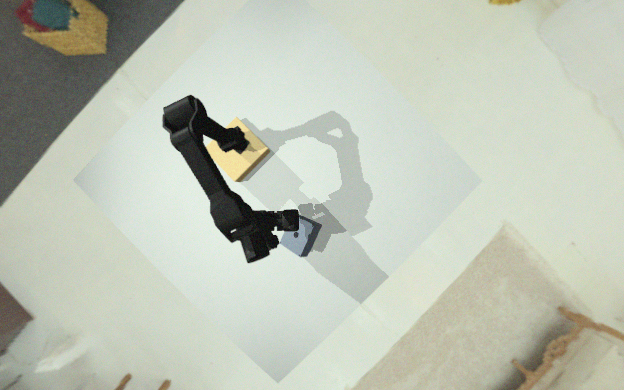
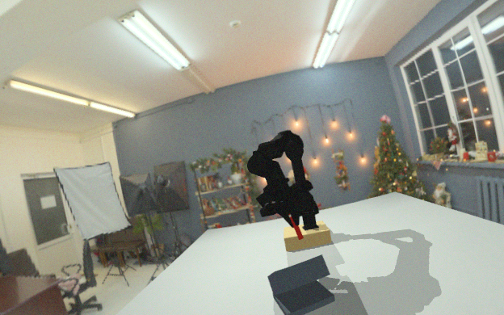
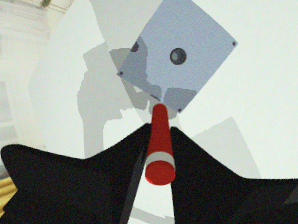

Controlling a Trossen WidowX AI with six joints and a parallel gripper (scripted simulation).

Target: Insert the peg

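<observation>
My gripper tip is 8 cm short of the grey-blue sloped panel, 3 cm to the left of it and 11 cm above it. The rest, counted from my gripper tip: round red peg: 1 cm behind, 2 cm above.
</observation>
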